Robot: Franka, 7 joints.
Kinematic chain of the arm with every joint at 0, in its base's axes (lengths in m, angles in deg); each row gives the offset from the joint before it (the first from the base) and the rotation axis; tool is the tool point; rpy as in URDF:
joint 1: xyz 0 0 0.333 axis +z
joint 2: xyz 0 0 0 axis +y
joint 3: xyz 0 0 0.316 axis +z
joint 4: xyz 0.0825 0 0 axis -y
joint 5: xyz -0.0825 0 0.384 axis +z
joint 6: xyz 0 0 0 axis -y
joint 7: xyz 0.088 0 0 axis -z
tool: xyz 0 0 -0.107 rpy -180 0 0
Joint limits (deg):
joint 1: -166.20..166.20
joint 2: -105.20..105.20
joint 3: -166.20..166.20
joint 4: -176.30..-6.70
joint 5: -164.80..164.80
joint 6: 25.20..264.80
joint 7: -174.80..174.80
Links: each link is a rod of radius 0.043 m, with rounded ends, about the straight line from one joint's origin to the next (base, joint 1, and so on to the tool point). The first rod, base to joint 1, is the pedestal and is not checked.
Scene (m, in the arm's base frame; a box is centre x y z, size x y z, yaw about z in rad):
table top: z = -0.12
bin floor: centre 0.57 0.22 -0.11 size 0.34 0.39 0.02 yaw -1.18
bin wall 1: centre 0.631 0.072 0 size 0.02 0.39 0.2 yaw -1.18
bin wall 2: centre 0.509 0.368 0 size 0.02 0.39 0.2 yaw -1.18
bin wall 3: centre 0.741 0.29 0 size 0.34 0.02 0.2 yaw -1.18
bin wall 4: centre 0.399 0.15 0 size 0.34 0.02 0.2 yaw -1.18
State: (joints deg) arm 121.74 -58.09 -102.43 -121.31 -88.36 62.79 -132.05
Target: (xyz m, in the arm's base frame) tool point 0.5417 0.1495 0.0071
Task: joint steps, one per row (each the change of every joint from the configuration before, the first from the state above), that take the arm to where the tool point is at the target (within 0.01 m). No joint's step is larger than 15 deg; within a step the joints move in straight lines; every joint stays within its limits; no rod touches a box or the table.
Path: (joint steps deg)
1: 11.28 -12.64 8.58 7.18 -2.52 6.46 0.00
2: 5.72 -8.08 -10.96 7.10 -3.39 4.93 0.00
3: 5.72 -8.07 -10.96 7.10 -3.40 4.93 0.00

